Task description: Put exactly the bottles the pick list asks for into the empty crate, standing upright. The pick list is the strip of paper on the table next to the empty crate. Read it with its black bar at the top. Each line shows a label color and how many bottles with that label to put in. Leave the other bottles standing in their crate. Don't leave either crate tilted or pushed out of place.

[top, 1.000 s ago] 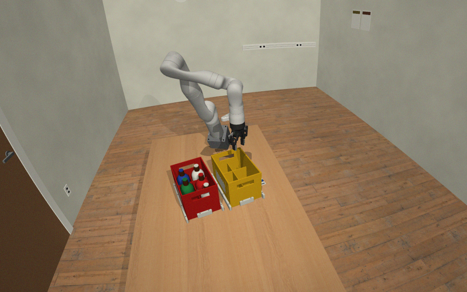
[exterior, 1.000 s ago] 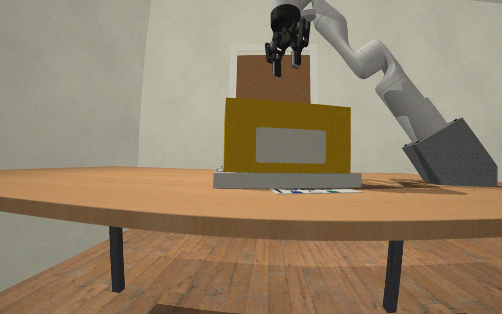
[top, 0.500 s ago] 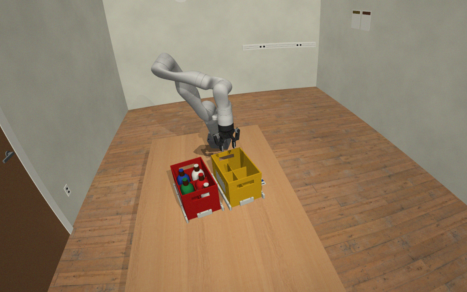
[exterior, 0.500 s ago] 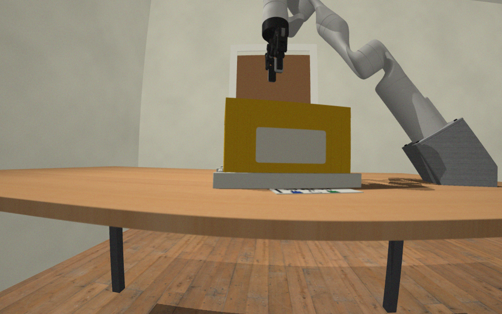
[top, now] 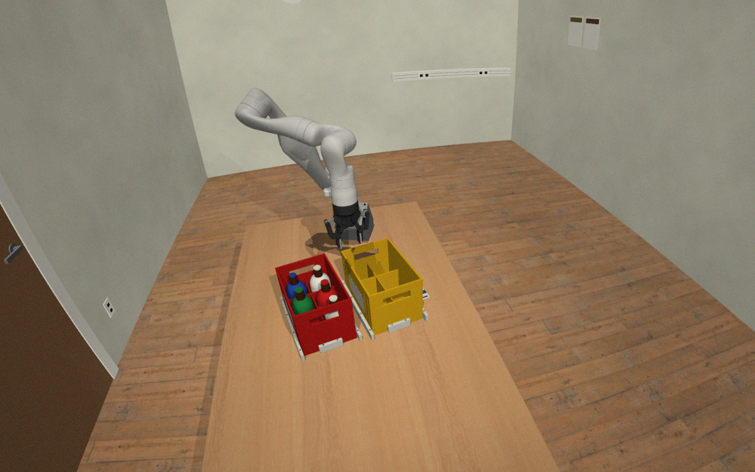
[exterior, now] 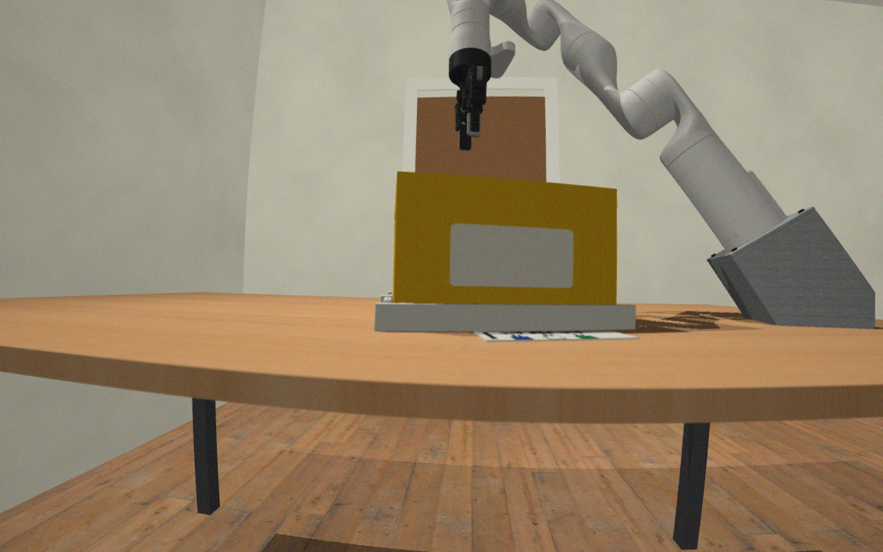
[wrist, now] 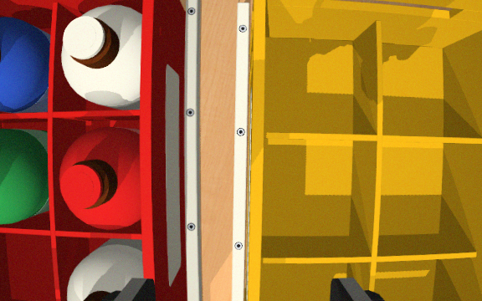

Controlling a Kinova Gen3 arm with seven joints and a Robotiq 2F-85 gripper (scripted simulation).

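Now: the blue bottle 90 mm behind my hand, 200 mm to the right of it and 220 mm below it. The rest, counted from my hand: yellow crate: 20 mm behind, 90 mm to the left, 220 mm below; then red bottle: 10 mm behind, 100 mm to the right, 220 mm below; then red crate: 10 mm behind, 140 mm to the right, 220 mm below.
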